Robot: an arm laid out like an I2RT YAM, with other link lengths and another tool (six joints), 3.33 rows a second.
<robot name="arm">
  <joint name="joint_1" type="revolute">
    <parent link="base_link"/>
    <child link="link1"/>
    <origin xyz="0 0 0.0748" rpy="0 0 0"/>
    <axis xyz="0 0 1"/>
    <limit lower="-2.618" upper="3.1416"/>
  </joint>
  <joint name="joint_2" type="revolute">
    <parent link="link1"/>
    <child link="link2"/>
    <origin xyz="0.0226 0.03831 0.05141" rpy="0 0 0"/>
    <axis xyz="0 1 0"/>
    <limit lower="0" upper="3.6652"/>
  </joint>
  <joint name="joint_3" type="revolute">
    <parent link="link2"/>
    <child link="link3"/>
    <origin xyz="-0.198 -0.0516 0" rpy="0 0 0"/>
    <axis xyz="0 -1 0"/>
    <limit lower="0" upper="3.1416"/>
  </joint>
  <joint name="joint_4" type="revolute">
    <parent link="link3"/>
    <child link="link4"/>
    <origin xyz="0.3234 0.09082 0.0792" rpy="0 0 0"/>
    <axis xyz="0 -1 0"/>
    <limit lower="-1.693" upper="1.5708"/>
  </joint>
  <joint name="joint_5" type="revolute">
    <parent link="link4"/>
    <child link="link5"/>
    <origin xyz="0.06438 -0.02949 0.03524" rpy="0 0 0"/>
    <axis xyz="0 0 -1"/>
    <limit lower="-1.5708" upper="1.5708"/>
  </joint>
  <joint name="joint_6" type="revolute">
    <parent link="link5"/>
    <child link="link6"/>
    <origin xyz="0.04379 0 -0.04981" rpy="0 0 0"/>
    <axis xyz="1 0 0"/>
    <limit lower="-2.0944" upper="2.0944"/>
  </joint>
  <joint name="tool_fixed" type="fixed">
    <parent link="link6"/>
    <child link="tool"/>
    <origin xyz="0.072 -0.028 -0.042" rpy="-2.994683 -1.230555 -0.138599"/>
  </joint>
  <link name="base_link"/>
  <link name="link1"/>
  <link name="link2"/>
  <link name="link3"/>
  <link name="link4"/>
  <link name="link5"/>
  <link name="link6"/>
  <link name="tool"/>
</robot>
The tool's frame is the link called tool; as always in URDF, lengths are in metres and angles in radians.
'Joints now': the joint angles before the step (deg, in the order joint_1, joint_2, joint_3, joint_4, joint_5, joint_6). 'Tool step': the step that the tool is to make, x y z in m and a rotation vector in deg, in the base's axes. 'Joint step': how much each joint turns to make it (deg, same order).
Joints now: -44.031 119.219 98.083 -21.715 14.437 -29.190
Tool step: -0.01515 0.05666 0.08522 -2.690 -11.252 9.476
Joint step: 1.377 -25.989 -17.880 2.011 -9.924 -0.415
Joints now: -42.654 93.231 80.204 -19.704 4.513 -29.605
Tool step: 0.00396 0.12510 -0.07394 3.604 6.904 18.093
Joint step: 12.043 -16.414 -25.725 1.837 -4.152 -4.590
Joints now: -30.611 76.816 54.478 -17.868 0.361 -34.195
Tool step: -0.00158 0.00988 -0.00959 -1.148 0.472 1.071
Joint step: 1.378 -1.444 -3.149 1.880 1.027 -0.743
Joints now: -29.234 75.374 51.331 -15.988 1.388 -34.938
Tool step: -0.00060 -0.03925 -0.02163 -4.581 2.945 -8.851
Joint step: -2.404 10.121 4.372 5.530 8.436 -0.001
